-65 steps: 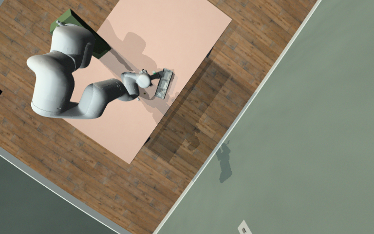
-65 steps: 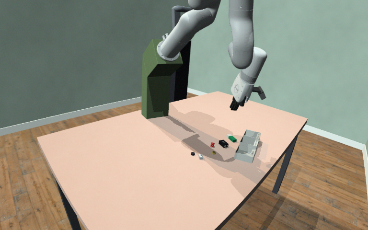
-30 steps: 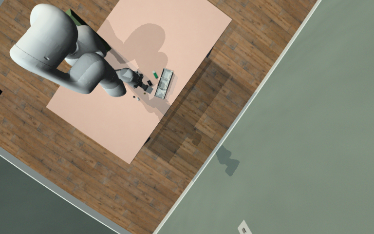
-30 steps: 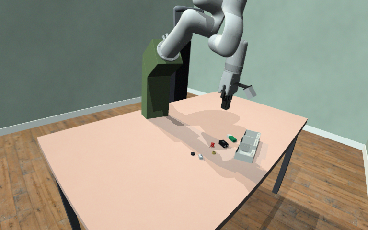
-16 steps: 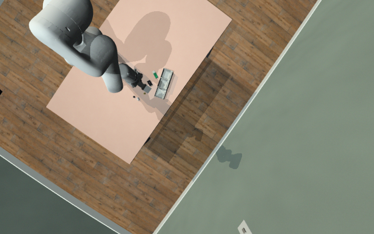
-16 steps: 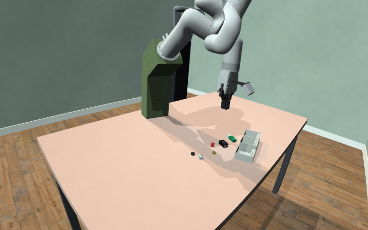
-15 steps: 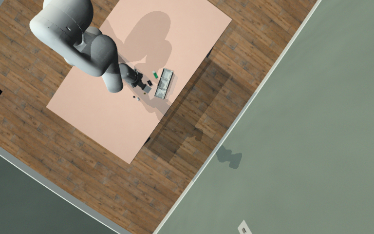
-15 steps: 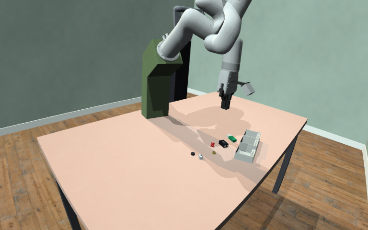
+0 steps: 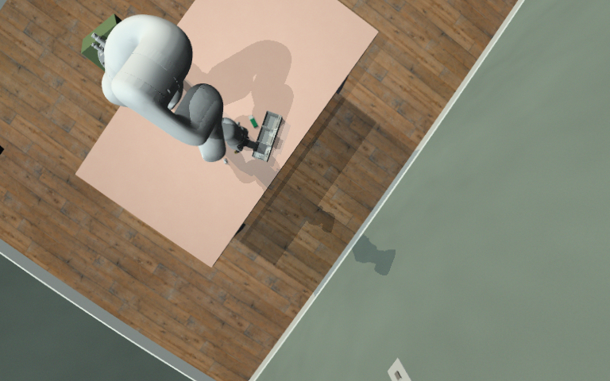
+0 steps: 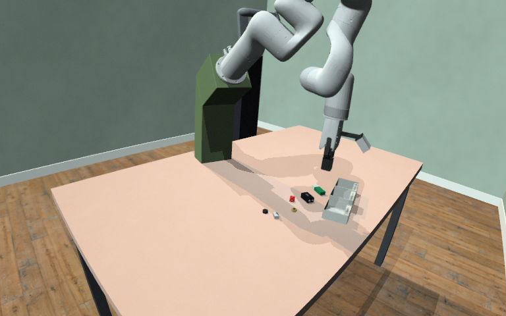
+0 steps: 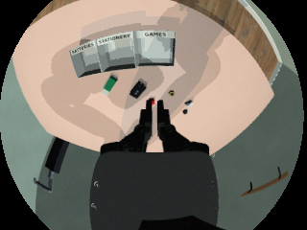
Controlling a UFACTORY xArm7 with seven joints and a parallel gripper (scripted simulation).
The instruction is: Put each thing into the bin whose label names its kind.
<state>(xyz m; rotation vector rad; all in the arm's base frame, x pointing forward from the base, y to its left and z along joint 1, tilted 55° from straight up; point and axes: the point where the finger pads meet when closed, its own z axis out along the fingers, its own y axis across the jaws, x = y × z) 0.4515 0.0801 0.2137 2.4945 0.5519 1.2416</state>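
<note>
The three-part bin is 15 cm below my hand, 10 cm to the left of it and 3 cm ahead of it. The rest, counted from my hand: black block (16 cm below, 6 cm behind, 2 cm to the left); then yellow ring (17 cm below, 7 cm to the right, 5 cm behind); then red die (16 cm below, 10 cm behind, 3 cm to the right).
</note>
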